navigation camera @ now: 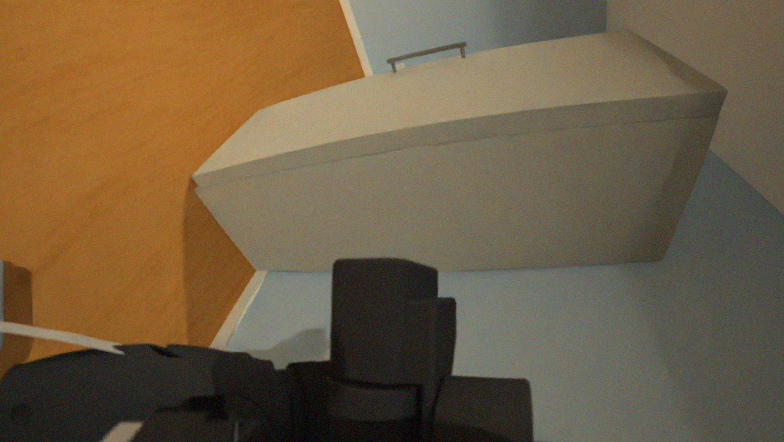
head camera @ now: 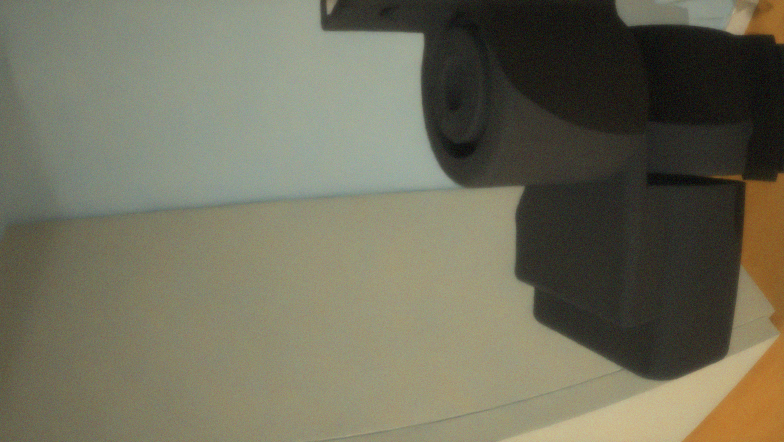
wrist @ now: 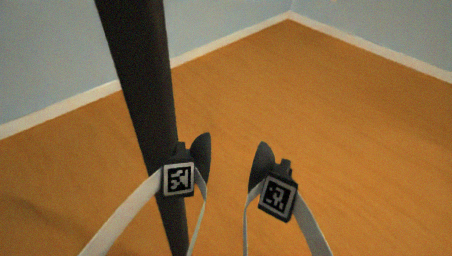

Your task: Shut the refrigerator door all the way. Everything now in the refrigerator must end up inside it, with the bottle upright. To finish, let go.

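Frame: origin at the robot's base, x ahead, y left, z up, level; millimetres.
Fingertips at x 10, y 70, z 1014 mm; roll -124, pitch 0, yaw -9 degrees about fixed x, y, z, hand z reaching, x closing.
A point is followed by its place in that frame.
The pale refrigerator (head camera: 274, 301) @[x 137, y -1022, z 1226 mm] (navigation camera: 439, 203) @[x 191, y -968, z 1056 mm] stands against the blue wall, seen from its side. Its door (head camera: 549, 409) @[x 361, y -796, z 807 mm] (navigation camera: 466, 82) @[x 584, y -942, z 1183 mm] lies along the front of the body with a thin, even seam; no wide gap shows. The door's grey handle (navigation camera: 427, 52) @[x 839, y -1085, z 1033 mm] is on its front face. The inside and the bottle are hidden. My gripper (wrist: 232, 155) @[x 10, y 70, z 1014 mm] is open and empty, over the wooden floor, with its fingers apart and away from the door. In the head view, my black wrist parts hang in front of the refrigerator's side.
The blue wall (head camera: 219, 109) @[x -223, y -1059, z 1305 mm] (navigation camera: 549, 329) @[x -237, y -1045, z 1391 mm] (wrist: 50, 50) runs behind the refrigerator. A grey-brown wall (navigation camera: 713, 43) @[x 972, y -1540, z 2437 mm] is at the top right of the navigation view. The wrist view shows a room corner with white baseboard (wrist: 360, 45), wooden floor (wrist: 325, 110), and a dark bar (wrist: 145, 75) left of the fingers.
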